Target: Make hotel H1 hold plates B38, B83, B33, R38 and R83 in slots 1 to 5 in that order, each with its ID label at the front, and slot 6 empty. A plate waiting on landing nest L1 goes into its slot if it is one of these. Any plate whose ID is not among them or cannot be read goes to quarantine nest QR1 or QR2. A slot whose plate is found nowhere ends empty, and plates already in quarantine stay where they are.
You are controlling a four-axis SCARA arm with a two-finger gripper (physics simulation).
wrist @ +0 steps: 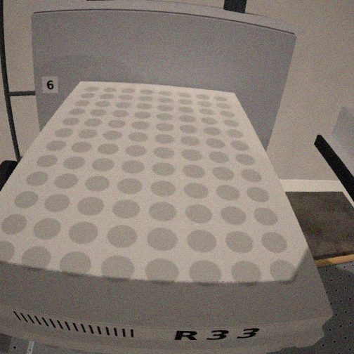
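A white plate (162, 187) with ID label R33 and a barcode on its front edge fills most of the wrist view. It lies level in slot 6 of hotel H1, whose grey back panel (165, 50) stands behind it with a "6" tag (50, 84) at the left. The plate hides the lower slots and the plates in them. One dark-edged finger (336, 162) of my open gripper shows at the right edge, to the right of the plate and apart from it. The other finger does not show. The landing nest and the quarantine nests do not show.
A dark tubular frame (8, 107) stands behind the hotel at the left. A perforated grey deck (342, 295) with a wooden edge (336, 260) shows at the lower right, with brown floor (325, 220) and a pale wall (315, 75) beyond.
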